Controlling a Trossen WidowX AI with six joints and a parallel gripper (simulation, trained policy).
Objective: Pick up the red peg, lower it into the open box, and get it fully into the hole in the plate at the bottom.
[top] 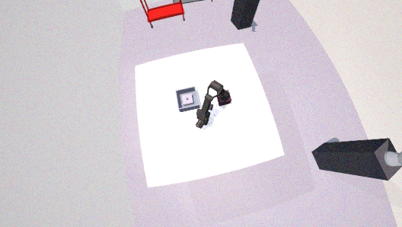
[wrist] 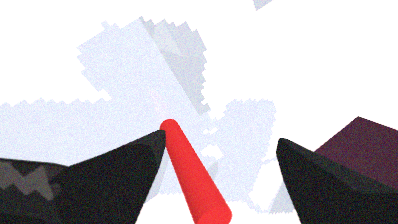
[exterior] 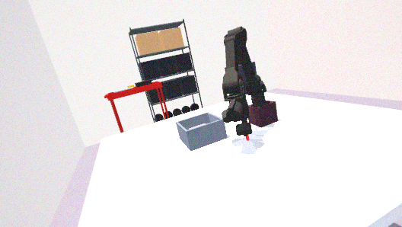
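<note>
Right now my gripper tip is 1 cm short of the red peg and 2 cm to the right of it. Round my gripper tip: grey box (12 cm ahead, 19 cm to the right, 1 cm below); pale plate (12 cm ahead, 19 cm to the right, 1 cm above).
</note>
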